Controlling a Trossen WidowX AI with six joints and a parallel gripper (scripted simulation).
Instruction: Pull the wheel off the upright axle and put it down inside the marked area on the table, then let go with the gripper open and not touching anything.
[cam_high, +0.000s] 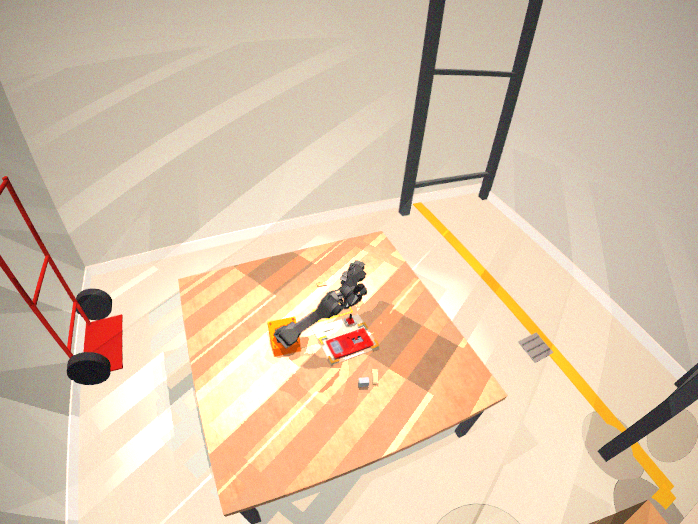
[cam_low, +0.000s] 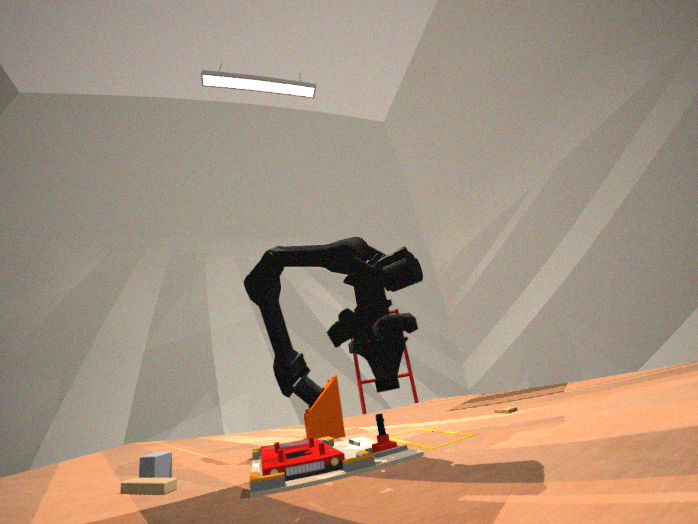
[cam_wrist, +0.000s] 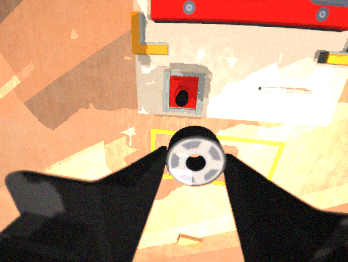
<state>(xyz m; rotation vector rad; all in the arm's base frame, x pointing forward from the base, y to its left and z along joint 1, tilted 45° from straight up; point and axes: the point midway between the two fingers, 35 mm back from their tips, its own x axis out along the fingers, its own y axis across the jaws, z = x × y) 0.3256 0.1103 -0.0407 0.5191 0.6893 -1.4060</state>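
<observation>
Now: gripper tip 20 mm short of the upright axle, 20 mm to the left of it and 70 mm above it. The rest, counted from my gripper tip: wheel: right at my gripper tip; wooden chip: 60 mm behind, 260 mm to the left, 100 mm below.
</observation>
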